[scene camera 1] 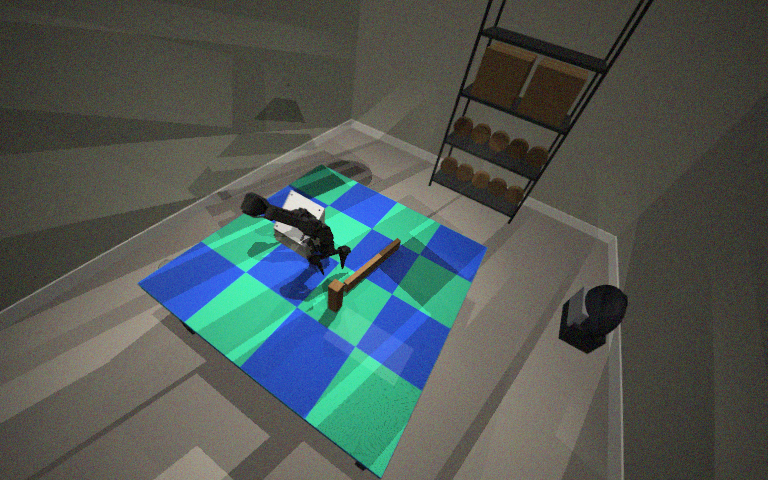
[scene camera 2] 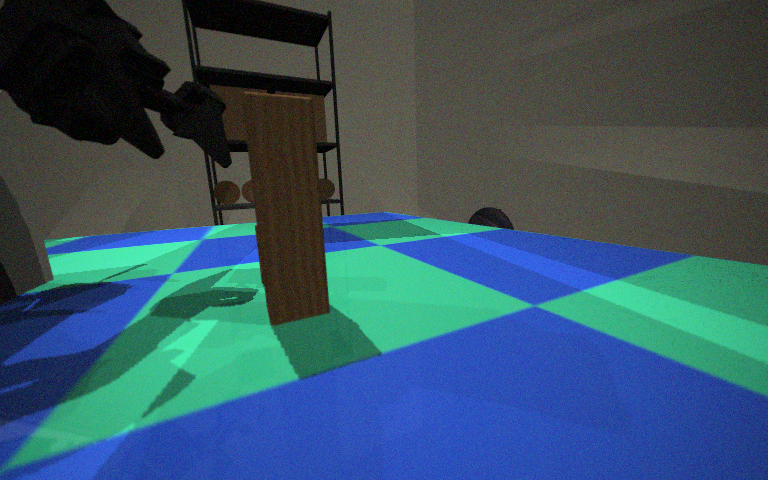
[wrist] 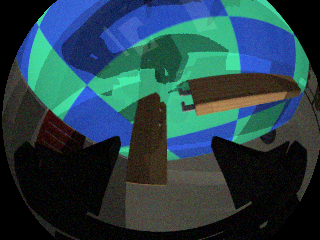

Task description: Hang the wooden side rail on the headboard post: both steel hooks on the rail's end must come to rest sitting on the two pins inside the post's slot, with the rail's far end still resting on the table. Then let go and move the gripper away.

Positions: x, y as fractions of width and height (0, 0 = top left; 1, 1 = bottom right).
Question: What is my gripper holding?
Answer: Nothing.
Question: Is my gripper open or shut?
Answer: Open.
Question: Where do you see a wooden headboard post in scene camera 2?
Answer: At 0.37, 0.27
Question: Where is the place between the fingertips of my gripper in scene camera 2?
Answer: At 0.26, 0.34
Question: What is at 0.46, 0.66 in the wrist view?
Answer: A wooden headboard post.
